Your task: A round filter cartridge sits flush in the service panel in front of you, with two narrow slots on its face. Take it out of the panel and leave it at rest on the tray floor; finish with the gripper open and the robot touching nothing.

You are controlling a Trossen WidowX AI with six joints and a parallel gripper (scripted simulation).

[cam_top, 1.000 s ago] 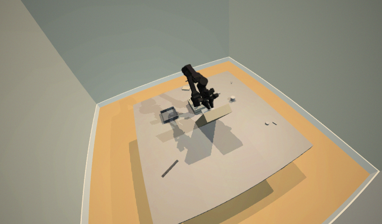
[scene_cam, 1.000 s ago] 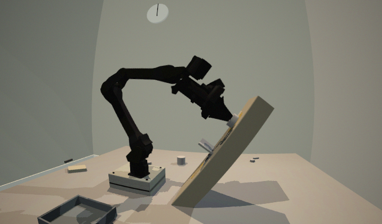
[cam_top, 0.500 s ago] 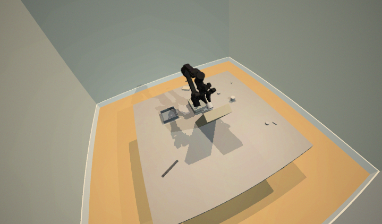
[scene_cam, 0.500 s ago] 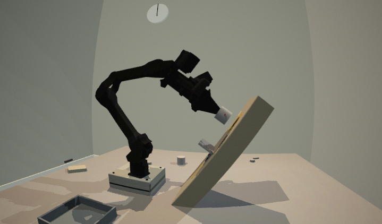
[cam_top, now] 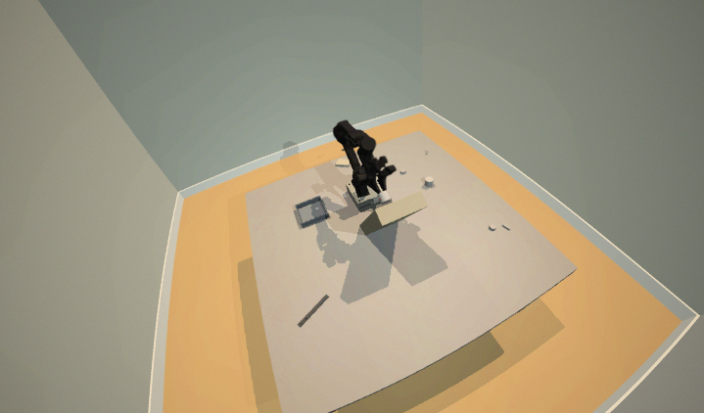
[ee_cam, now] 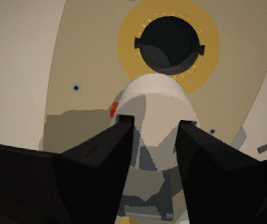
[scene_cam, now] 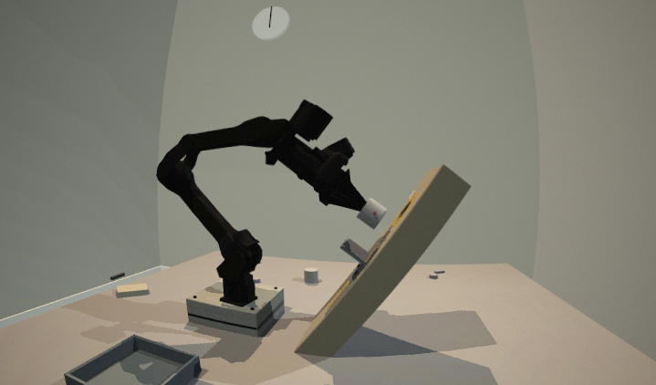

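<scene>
The round grey filter cartridge lies 1 cm ahead of my gripper tip and 1 cm below it. The rest, counted from my gripper tip: tray 27 cm behind, 33 cm to the right, 26 cm below; then tan block 64 cm behind, 8 cm to the right, 26 cm below; then tan service panel 4 cm ahead, 1 cm to the left, 8 cm below.
</scene>
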